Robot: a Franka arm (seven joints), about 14 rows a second.
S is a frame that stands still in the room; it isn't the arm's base.
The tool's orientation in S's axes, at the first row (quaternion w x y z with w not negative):
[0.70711, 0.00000, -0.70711, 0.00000]
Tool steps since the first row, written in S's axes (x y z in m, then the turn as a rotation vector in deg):
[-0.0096, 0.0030, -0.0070, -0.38, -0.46, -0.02]
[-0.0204, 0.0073, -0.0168, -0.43, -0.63, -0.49]
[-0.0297, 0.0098, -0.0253, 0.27, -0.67, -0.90]
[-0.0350, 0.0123, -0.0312, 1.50, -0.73, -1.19]
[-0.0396, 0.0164, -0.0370, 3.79, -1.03, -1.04]
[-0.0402, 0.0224, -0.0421, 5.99, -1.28, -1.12]
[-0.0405, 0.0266, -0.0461, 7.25, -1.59, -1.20]
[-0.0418, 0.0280, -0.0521, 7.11, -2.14, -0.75]
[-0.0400, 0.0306, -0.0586, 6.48, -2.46, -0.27]
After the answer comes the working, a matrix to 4 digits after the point.
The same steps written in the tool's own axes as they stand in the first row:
[-0.0070, 0.0030, 0.0096, -0.02, -0.46, 0.38]
[-0.0168, 0.0073, 0.0204, -0.49, -0.63, 0.43]
[-0.0253, 0.0098, 0.0297, -0.90, -0.67, -0.27]
[-0.0312, 0.0123, 0.0350, -1.19, -0.73, -1.50]
[-0.0370, 0.0164, 0.0396, -1.04, -1.03, -3.79]
[-0.0421, 0.0224, 0.0402, -1.12, -1.28, -5.99]
[-0.0461, 0.0266, 0.0405, -1.20, -1.59, -7.25]
[-0.0521, 0.0280, 0.0418, -0.75, -2.14, -7.11]
[-0.0586, 0.0306, 0.0400, -0.27, -2.46, -6.48]

The tool's axes in the first row as the columns of a matrix, in S's axes (rounded; the answer above uses it unrounded):
[0.0000, 0.0000, -1.0000]
[0.0000, 1.0000, 0.0000]
[1.0000, 0.0000, 0.0000]

